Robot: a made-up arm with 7 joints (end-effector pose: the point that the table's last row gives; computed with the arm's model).
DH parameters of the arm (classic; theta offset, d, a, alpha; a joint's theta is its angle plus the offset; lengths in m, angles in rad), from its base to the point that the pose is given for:
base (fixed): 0 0.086 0 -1.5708
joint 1: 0 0.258 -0.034 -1.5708
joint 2: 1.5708 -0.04 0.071 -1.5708
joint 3: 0 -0.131 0.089 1.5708
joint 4: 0 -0.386 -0.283 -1.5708
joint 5: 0 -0.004 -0.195 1.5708
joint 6: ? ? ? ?
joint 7: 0 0.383 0.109 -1.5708
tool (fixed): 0 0.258 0 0
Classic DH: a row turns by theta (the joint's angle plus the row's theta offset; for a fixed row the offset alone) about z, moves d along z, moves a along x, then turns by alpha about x.
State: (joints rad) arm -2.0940 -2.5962 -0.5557 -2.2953 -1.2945 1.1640 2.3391
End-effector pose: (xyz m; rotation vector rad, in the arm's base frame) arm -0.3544 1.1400 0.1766 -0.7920 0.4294 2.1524
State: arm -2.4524 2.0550 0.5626 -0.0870 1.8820 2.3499 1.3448
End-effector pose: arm 0.1997 0.2806 0.3944 1.8662 -0.6427 2.1816
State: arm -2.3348 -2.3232 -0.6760 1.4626 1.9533 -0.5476 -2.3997
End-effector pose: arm -0.2467 1.0003 0.1166 0.4375 0.1953 -2.6005
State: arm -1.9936 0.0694 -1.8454 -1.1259 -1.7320 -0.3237 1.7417
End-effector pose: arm 0.1091 0.1093 0.1098 -2.1576 -0.8638 -1.7705
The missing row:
joint 6: -1.5708 -0.176 0.058 -1.5708
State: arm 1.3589 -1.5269 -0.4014 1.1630 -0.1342 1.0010 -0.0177
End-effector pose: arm 0.8545 0.3532 0.0483 -0.4682 1.7992 -0.5790
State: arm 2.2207 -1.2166 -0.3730 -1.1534 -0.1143 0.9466 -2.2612
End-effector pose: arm -0.0038 0.0762 -0.3018 -0.3381 -1.1372 -1.5221
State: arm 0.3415 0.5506 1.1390 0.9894 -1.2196 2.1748 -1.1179
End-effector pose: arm 0.2298 0.8028 -0.0953 1.8497 -0.5711 -1.9736
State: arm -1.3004 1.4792 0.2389 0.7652 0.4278 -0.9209 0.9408
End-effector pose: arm -0.7623 -0.2946 0.4325 0.0726 -1.2529 -1.4046
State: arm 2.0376 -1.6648 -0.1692 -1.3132 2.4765 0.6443 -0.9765
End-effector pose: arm 0.3885 -0.2445 -0.1463 0.7411 0.3070 0.2518
